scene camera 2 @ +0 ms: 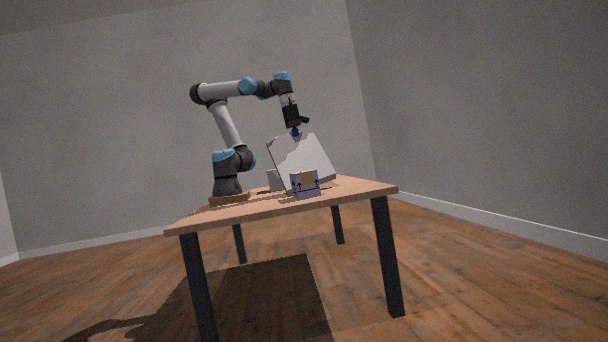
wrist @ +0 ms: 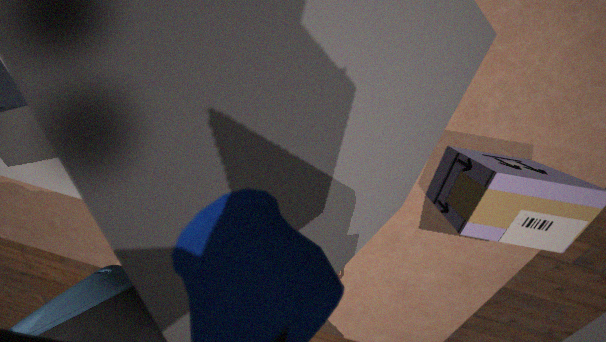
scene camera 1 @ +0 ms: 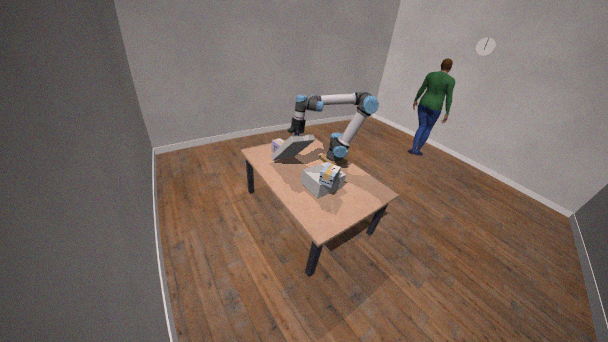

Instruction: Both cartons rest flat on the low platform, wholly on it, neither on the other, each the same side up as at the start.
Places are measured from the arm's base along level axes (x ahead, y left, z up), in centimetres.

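Pixels of known places: hand at its tool point: [scene camera 2: 296,135] [wrist: 279,225] [scene camera 1: 296,137]; arm's base at its link origin: [scene camera 2: 227,194] [scene camera 1: 334,156].
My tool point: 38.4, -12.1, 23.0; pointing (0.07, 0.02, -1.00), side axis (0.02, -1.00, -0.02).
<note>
Ahead of a thing's pixels: the offset from my tool point to its top centre, as dx, dy, dz.
The low platform [scene camera 1: 294,147] [scene camera 2: 302,155] [wrist: 395,95], a pale grey slab, is steeply tilted. Its raised end hangs from my suction cup [scene camera 1: 296,134] [scene camera 2: 295,132] [wrist: 255,240]; its lower edge is at or near the table top. The lilac carton {-5.9, -27.7, -16.8} [scene camera 1: 275,146] [scene camera 2: 306,185] [wrist: 540,200], with a tan band, stands on the table beside the platform, off it, its printed arrows pointing up in the scene camera 2 view. The light blue carton {+2.5, +38.9, -6.2} [scene camera 1: 329,175] with a tan band rests on a taller grey block; the platform hides it in the scene camera 2 view.
The taller grey block {-2.1, +30.8, -15.1} [scene camera 1: 313,183] [scene camera 2: 273,180] stands near the middle of the wooden table [scene camera 1: 320,225] [scene camera 2: 350,196]. The robot's base is beside it at the table's long side. The lilac carton is close to a table edge. A person [scene camera 1: 436,95] is beyond the table.
</note>
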